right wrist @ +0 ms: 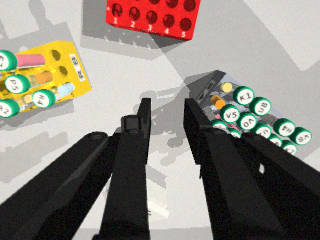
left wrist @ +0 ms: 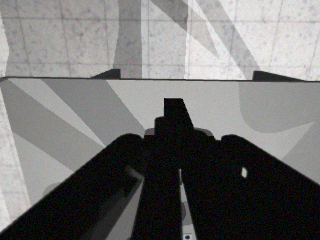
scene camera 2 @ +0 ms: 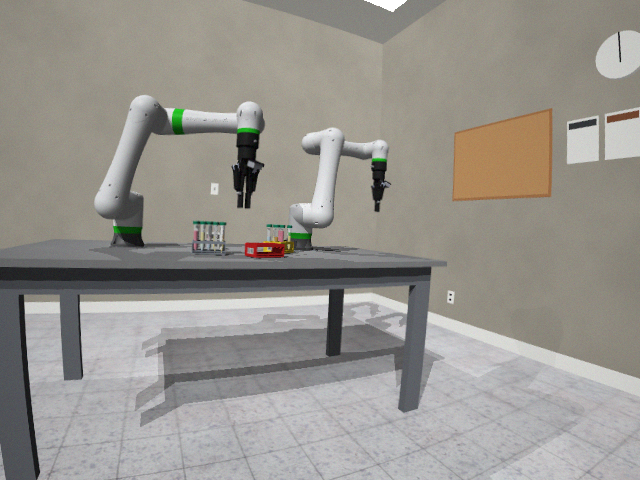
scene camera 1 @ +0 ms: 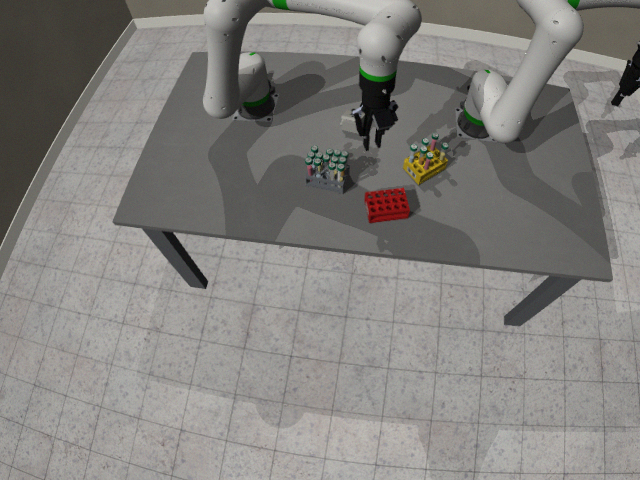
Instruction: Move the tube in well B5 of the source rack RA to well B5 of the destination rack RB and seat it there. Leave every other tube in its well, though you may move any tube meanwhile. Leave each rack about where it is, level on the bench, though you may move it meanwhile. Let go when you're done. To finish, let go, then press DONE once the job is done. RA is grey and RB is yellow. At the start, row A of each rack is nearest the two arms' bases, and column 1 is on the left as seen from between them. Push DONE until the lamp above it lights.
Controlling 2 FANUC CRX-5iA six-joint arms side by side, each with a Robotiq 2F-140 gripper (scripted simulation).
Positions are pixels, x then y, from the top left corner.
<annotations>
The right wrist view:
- my right gripper: 167, 112
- grey rack RA: 213, 86
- small pale box: 156, 194
</annotations>
